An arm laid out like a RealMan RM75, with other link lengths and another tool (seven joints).
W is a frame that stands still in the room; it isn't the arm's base.
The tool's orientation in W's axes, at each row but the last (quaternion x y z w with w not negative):
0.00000, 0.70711, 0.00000, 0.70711
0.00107, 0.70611, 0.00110, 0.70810
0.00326, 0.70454, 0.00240, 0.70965
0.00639, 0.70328, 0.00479, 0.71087
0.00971, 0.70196, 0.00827, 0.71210
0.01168, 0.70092, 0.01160, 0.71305
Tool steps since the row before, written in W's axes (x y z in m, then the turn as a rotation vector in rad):
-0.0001, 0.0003, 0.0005, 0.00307, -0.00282, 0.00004
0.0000, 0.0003, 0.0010, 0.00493, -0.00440, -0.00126
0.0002, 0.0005, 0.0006, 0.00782, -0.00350, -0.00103
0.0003, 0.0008, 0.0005, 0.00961, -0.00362, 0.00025
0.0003, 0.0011, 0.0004, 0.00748, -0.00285, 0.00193
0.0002, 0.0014, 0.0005, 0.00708, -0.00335, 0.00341
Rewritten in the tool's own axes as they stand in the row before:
-0.0005, 0.0003, -0.0001, -0.00004, -0.00282, 0.00307
-0.0010, 0.0003, 0.0000, 0.00126, -0.00440, 0.00493
-0.0006, 0.0005, 0.0002, 0.00106, -0.00350, 0.00782
-0.0005, 0.0008, 0.0003, -0.00020, -0.00359, 0.00962
-0.0004, 0.0011, 0.0003, -0.00189, -0.00279, 0.00751
-0.0005, 0.0014, 0.0002, -0.00340, -0.00324, 0.00714

